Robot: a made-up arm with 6 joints.
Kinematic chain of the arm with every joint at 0, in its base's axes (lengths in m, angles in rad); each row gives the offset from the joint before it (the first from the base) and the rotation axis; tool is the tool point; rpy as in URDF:
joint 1: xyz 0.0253 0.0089 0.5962 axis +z
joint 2: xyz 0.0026 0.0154 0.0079 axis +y
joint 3: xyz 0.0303 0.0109 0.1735 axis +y
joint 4: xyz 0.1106 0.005 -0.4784 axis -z
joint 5: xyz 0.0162 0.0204 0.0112 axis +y
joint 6: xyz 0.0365 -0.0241 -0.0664 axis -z
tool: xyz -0.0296 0.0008 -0.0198 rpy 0 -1.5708 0
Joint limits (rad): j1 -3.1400..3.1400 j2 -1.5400..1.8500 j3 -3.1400..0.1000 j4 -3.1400..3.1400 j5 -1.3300..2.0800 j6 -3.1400..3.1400
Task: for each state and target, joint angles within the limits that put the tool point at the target. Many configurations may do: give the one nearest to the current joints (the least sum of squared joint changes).
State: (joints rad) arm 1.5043 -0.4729 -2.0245 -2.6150 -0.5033 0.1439
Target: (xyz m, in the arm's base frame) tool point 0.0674 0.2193 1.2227
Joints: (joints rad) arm 1.1177 -0.6083 -1.9030 -2.7599 -0.5753 0.2080
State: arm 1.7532 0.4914 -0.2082 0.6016 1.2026 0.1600
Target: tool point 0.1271 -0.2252 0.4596
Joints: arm 2.1901 1.1473 0.1000 0.3405 1.7251 0.0370
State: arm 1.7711 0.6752 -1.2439 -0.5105 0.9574 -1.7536
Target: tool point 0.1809 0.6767 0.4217
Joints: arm 1.3338 0.9963 -1.8920 -0.5756 0.6358 -1.9143
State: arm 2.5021 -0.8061 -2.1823 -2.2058 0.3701 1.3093
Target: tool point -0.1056 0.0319 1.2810
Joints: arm 2.6712 -0.6770 -1.9496 -2.1630 0.2319 1.3405
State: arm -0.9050 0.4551 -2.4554 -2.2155 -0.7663 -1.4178
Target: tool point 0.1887 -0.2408 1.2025
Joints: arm -1.4394 0.0786 -2.6264 -2.3854 -1.0768 -1.4769
